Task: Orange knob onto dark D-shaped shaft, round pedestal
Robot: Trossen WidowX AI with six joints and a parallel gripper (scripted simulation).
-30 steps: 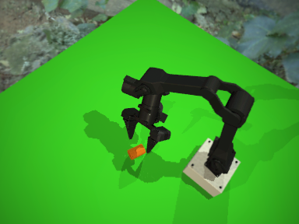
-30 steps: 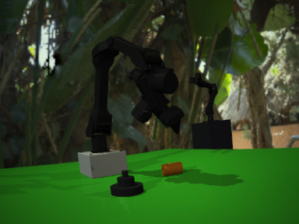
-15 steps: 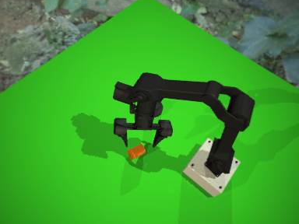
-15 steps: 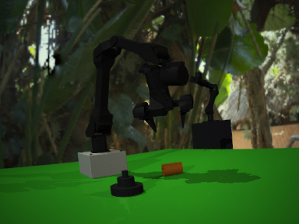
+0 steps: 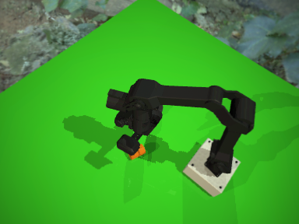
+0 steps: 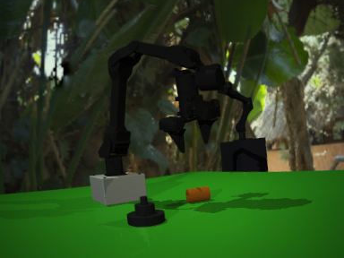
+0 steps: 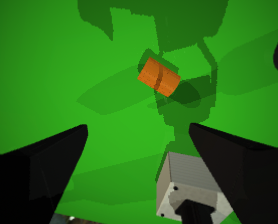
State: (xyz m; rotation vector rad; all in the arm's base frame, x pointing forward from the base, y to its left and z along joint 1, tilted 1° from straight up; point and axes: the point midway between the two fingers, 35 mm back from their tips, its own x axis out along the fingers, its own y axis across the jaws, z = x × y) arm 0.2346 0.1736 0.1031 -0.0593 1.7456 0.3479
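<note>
Right now the orange knob is 1 cm ahead of my gripper tip, 1 cm to the right of it and 13 cm below it. From my gripper tip the other things lie so: pedestal (12 cm ahead, 20 cm to the right, 12 cm below).
</note>
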